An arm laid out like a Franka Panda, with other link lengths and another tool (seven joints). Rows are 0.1 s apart.
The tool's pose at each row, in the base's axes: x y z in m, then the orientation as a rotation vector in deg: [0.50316, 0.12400, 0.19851, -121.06, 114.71, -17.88]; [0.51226, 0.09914, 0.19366, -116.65, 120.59, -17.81]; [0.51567, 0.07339, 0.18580, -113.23, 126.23, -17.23]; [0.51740, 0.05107, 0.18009, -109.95, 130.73, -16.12]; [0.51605, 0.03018, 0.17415, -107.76, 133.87, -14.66]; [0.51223, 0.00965, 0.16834, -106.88, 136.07, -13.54]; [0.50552, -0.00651, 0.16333, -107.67, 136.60, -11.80]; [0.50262, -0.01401, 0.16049, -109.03, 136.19, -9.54]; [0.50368, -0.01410, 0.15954, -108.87, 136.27, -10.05]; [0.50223, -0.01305, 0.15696, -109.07, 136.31, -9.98]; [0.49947, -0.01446, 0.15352, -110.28, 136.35, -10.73]
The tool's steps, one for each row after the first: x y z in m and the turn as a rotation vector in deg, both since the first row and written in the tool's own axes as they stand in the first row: [0.02527, -0.00593, 0.00711, -0.80, 1.33, 4.79]; [0.05111, -0.00549, 0.01539, -2.38, 2.80, 8.89]; [0.07345, -0.00427, 0.02115, -3.72, 3.54, 12.46]; [0.09420, -0.00012, 0.02622, -5.05, 3.79, 14.92]; [0.11446, 0.00632, 0.03044, -6.37, 4.16, 16.26]; [0.13021, 0.01506, 0.03308, -7.76, 3.81, 16.13]; [0.13753, 0.01906, 0.03486, -9.09, 2.87, 15.41]; [0.13767, 0.01834, 0.03608, -8.85, 3.12, 15.49]; [0.13652, 0.02043, 0.03812, -9.00, 3.18, 15.40]; [0.13776, 0.02416, 0.04058, -9.29, 3.99, 14.67]
